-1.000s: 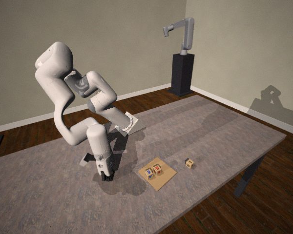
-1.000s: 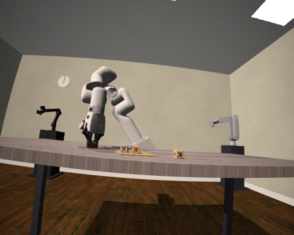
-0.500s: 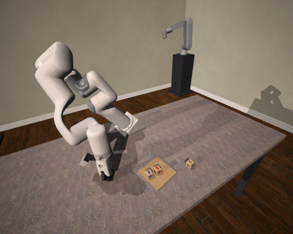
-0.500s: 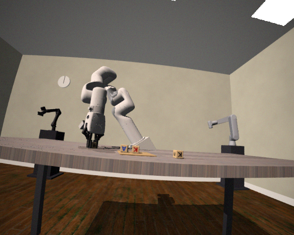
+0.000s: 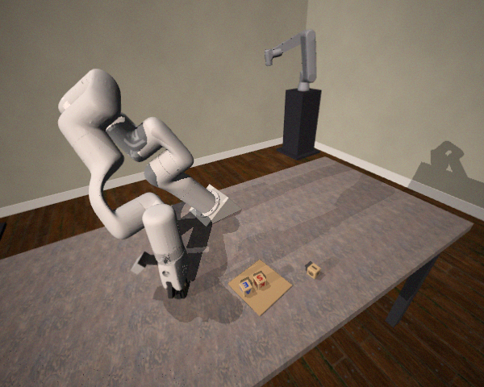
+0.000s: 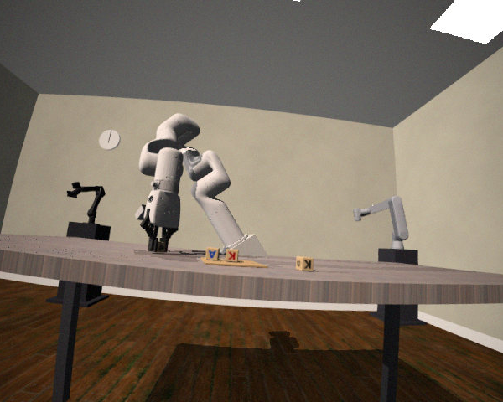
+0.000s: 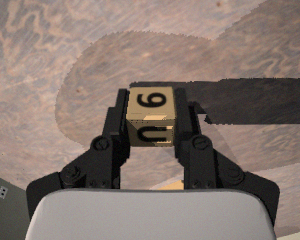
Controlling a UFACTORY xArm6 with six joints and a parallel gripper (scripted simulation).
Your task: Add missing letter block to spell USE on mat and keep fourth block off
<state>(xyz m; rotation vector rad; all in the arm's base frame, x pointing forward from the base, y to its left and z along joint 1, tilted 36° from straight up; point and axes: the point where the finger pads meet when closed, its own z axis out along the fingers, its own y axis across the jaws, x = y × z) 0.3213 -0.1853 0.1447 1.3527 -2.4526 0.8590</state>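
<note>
Right now the tan mat is 210 mm to the left of my hand, 100 mm ahead of it and 20 mm below it. From my hand the other things lie so: block (10 mm below).
</note>
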